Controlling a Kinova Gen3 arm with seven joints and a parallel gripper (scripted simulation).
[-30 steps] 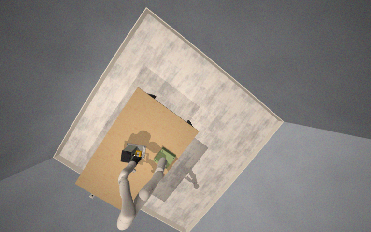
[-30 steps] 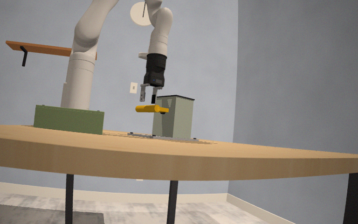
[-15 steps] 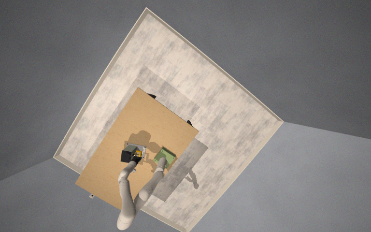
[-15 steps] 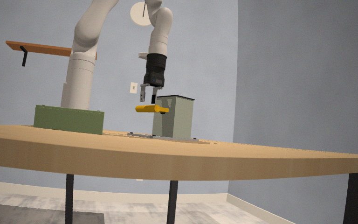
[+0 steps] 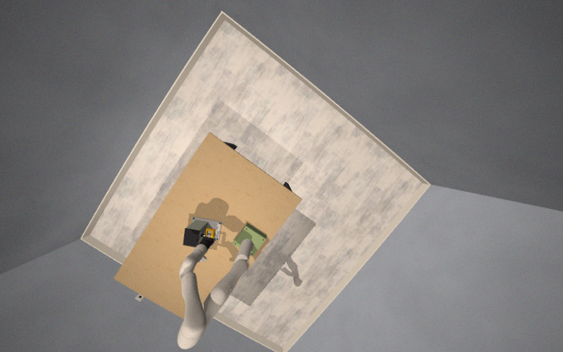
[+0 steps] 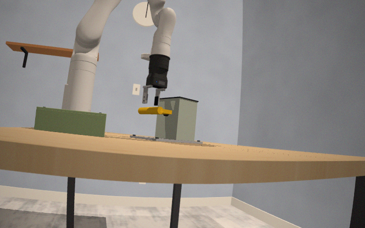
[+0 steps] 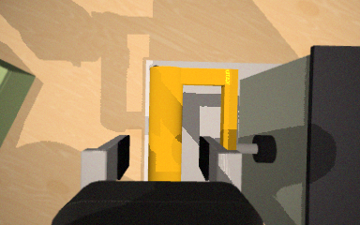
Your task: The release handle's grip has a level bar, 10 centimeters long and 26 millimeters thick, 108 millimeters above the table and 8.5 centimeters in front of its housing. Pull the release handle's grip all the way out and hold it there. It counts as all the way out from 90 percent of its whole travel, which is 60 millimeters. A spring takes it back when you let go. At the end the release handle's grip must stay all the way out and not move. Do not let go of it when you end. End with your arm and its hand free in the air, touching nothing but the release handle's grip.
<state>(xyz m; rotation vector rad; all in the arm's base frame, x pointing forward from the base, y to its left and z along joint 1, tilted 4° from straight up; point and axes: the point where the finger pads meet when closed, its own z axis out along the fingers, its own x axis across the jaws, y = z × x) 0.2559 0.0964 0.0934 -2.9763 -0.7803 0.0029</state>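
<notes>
Now: hand 14 cm above the grey base plate, 8 cm short of it and 5 cm to the right of it.
</notes>
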